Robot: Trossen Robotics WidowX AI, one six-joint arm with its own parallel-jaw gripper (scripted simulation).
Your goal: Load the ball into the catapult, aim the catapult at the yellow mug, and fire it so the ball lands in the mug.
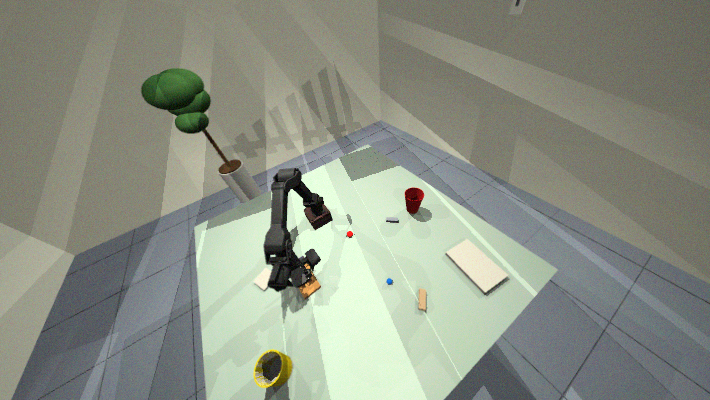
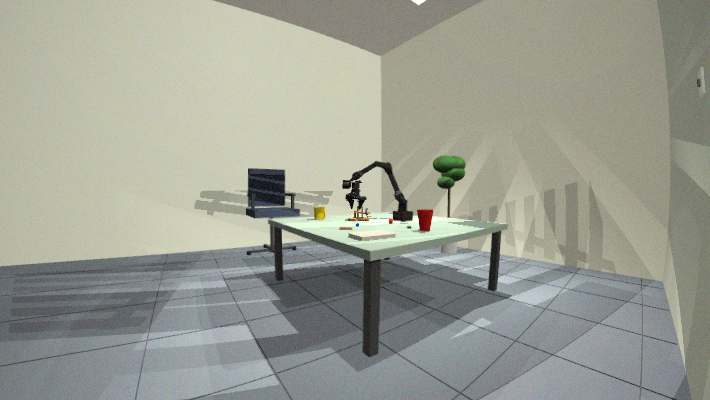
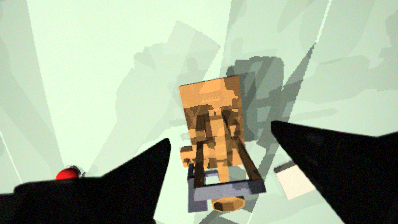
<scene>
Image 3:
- my gripper: 219,134
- white card: 294,183
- wooden catapult: 213,109
</scene>
